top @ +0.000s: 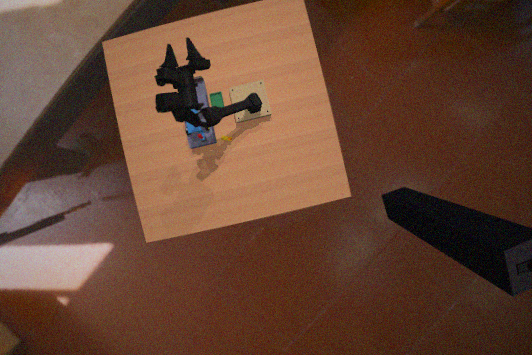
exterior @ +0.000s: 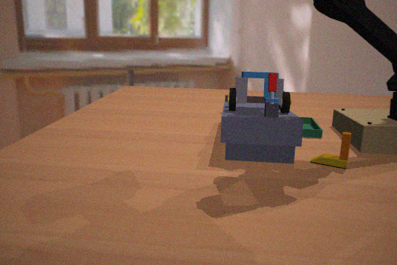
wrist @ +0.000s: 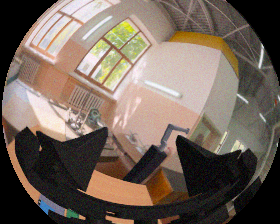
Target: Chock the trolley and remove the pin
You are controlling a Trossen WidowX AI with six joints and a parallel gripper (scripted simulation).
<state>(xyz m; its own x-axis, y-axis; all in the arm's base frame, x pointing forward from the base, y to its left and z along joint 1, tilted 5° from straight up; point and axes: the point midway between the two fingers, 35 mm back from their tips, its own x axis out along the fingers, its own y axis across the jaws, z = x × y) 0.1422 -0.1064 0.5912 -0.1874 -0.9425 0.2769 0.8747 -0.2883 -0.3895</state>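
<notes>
Now: gripper tip 62 cm above the yellow chock, 30 cm to the right of it and 5 cm short of it. The rest, counted from my gripper tip: trolley 54 cm below, 17 cm ahead, 16 cm to the left; then red-headed stop pin 52 cm below, 26 cm to the left, 16 cm ahead.
</notes>
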